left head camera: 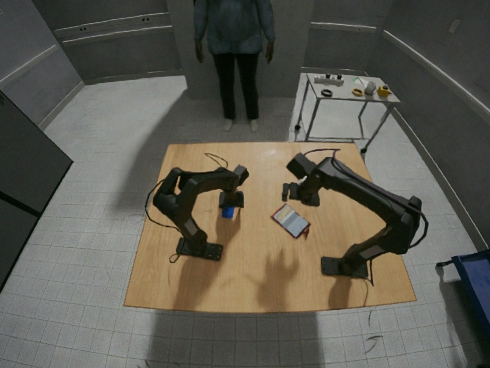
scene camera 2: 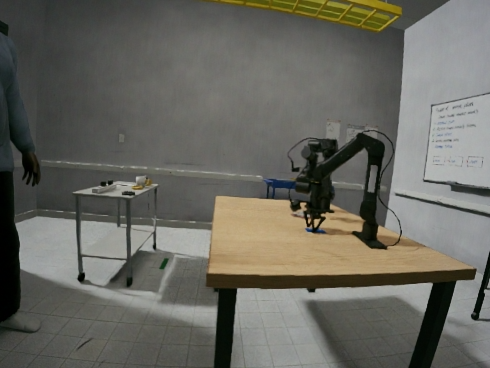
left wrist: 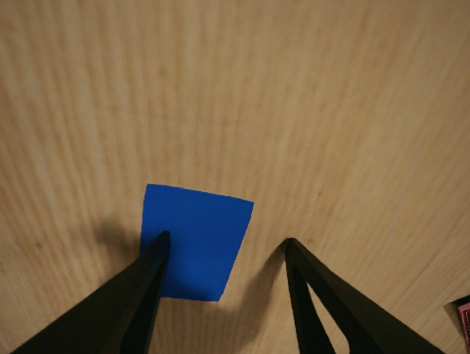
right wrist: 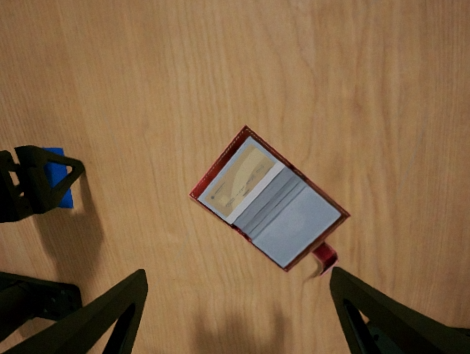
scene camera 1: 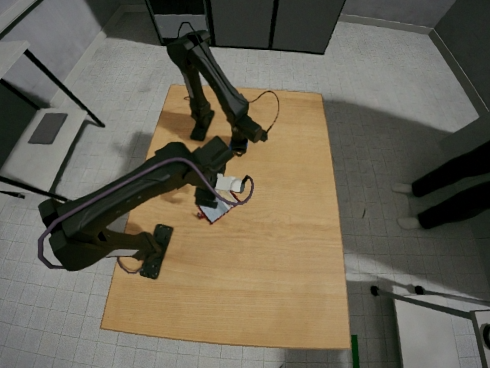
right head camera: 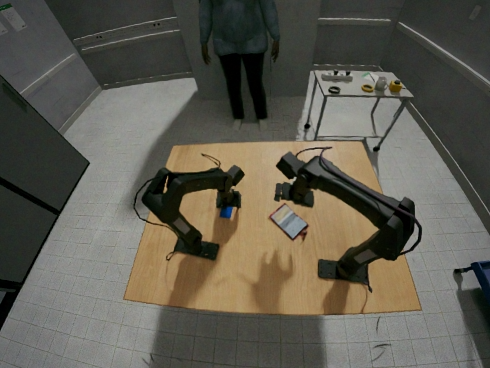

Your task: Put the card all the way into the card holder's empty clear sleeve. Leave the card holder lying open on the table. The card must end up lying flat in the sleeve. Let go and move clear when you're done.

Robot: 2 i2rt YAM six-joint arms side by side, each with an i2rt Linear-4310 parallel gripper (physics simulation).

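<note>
The blue card [left head camera: 228,213] [right head camera: 226,213] [left wrist: 210,270] [right wrist: 65,200] lies flat on the table. My left gripper [left wrist: 229,242] is partly open low above it; in the left wrist view one fingertip overlaps the card's left part and the other stands off its right edge. The red card holder [left head camera: 308,227] [right head camera: 306,229] [right wrist: 212,175] lies open, turned diagonally. Its upper-left half in the right wrist view holds a tan card [right wrist: 240,180]; the lower-right half has an empty clear sleeve [right wrist: 300,225]. My right gripper [right wrist: 239,277] is wide open, empty, above the holder's near side.
A red strap [right wrist: 326,255] sticks out from the holder's lower-right side. The wooden table [left head camera: 240,295] carries both arm bases. A cart [left head camera: 350,96] with small items stands beyond the table, and a person [left head camera: 235,30] stands behind it.
</note>
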